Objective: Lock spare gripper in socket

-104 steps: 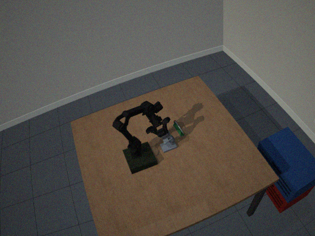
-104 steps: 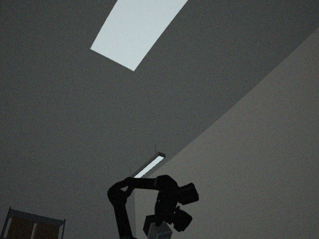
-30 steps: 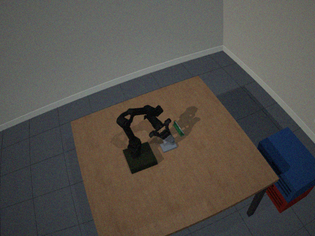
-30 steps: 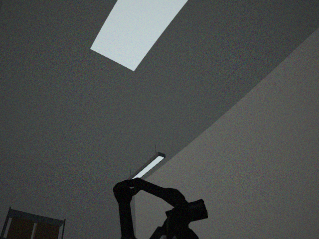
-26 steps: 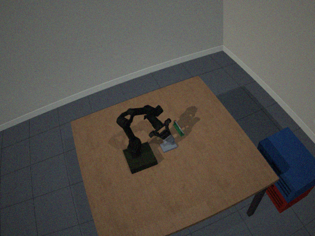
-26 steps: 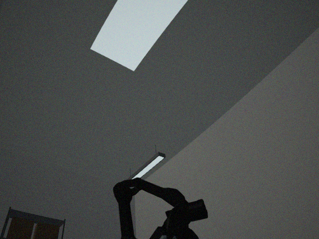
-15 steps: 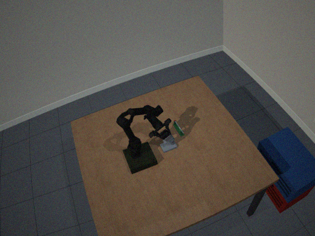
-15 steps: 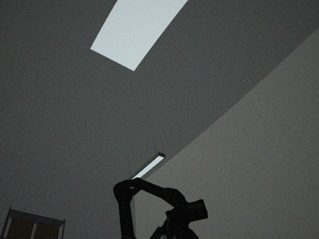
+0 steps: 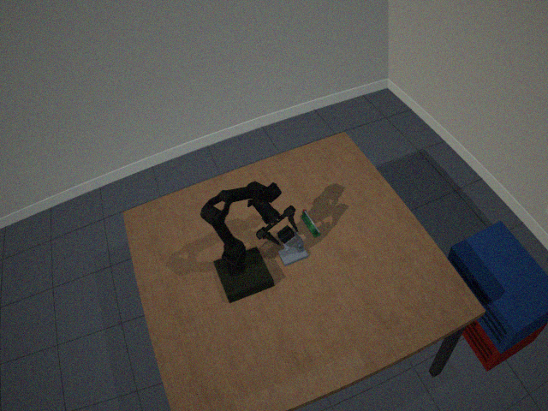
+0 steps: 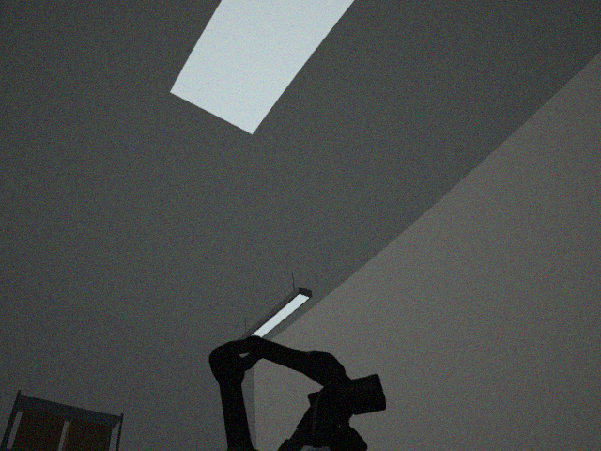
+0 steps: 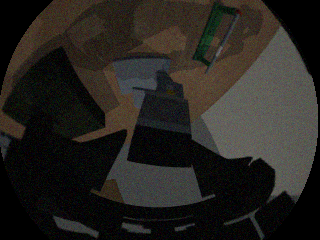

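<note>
Right now my gripper tip is 1 cm short of the spare gripper, 1 cm to the right of it and 2 cm above it. From my gripper tip the other things lie so: grey mount: 2 cm ahead, 2 cm to the left, 9 cm below; then green pin cradle: 14 cm ahead, 14 cm to the left, 12 cm below.
</note>
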